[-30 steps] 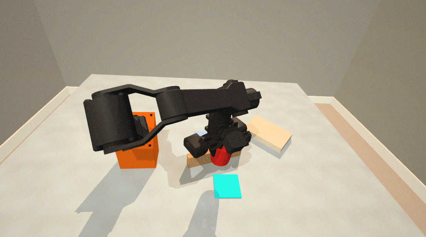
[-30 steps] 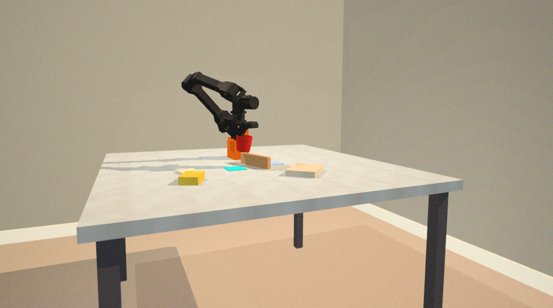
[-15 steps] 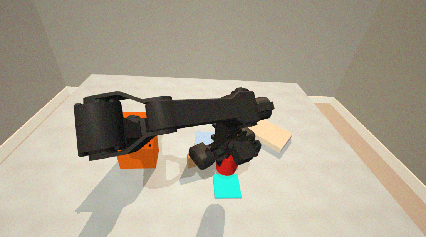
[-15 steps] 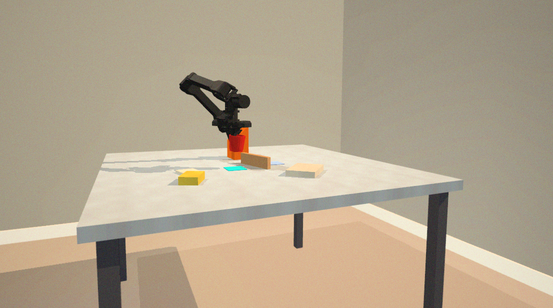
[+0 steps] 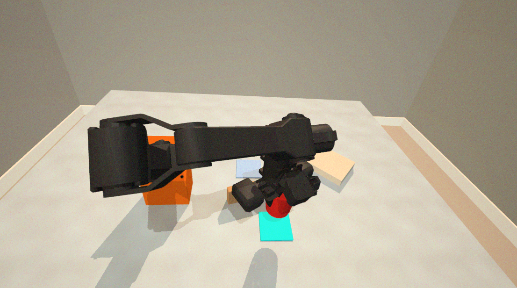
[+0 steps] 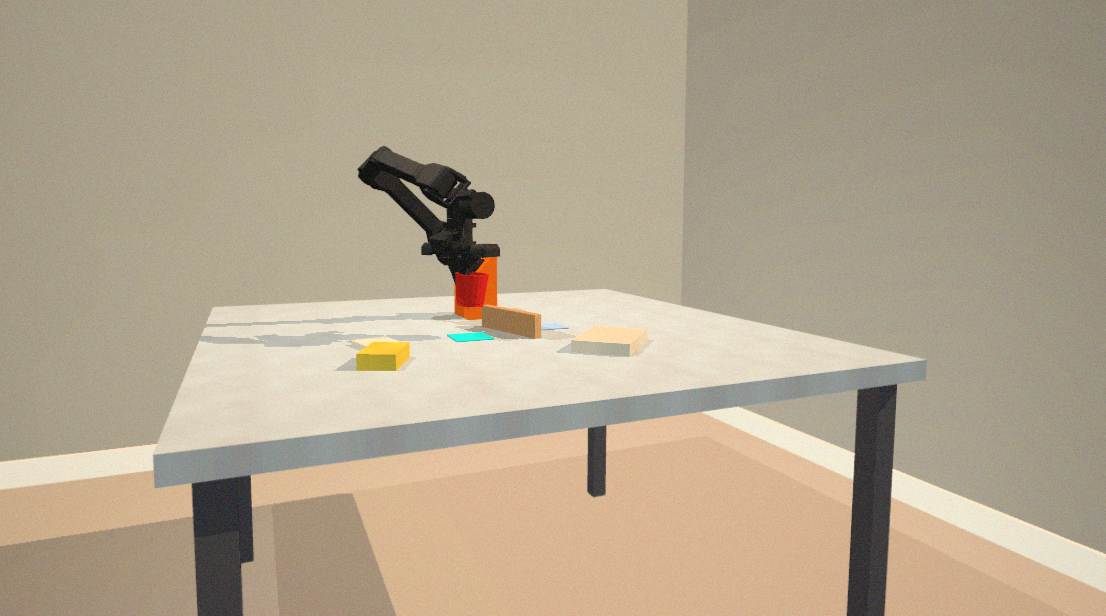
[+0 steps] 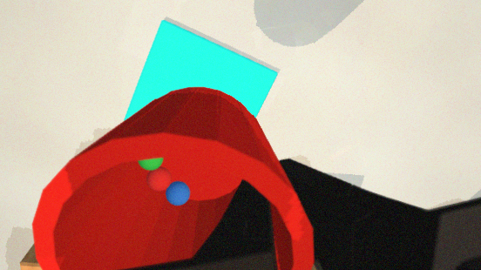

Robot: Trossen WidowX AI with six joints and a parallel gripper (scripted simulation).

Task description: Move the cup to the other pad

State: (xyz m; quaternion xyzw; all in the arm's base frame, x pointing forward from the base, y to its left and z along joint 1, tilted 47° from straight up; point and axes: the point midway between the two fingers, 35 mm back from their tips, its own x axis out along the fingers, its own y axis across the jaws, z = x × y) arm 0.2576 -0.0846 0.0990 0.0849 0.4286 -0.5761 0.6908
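The red marble lies 4 cm ahead of my gripper tip, 3 cm to the left of it and 3 cm below it. The rest, counted from my gripper tip: blue marble (3 cm ahead, 3 cm to the left, 2 cm below); then red cup (3 cm ahead, 1 cm to the left); then green marble (4 cm ahead, 2 cm to the left, 2 cm below).
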